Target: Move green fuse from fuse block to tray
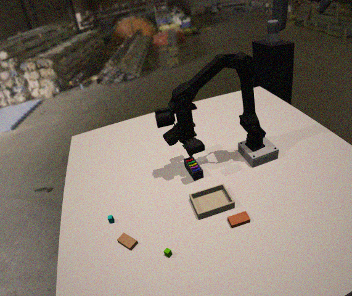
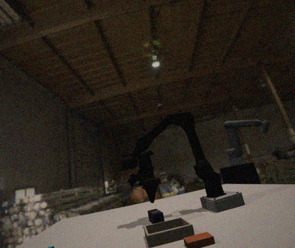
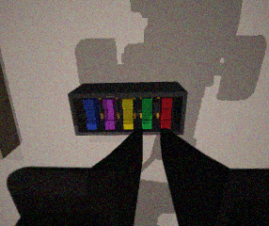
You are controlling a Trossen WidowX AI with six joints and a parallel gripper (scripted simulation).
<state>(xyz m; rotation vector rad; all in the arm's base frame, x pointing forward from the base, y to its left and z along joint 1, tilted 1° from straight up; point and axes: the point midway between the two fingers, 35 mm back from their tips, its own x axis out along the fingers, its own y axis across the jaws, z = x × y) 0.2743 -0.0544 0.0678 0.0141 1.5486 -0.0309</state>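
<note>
Now: gripper tip 5 cm above the green fuse. From my gripper tip the other things lie so: yellow fuse: 2 cm to the left, 5 cm below; purple fuse: 4 cm to the left, 5 cm below; red fuse: 2 cm to the right, 5 cm below.
</note>
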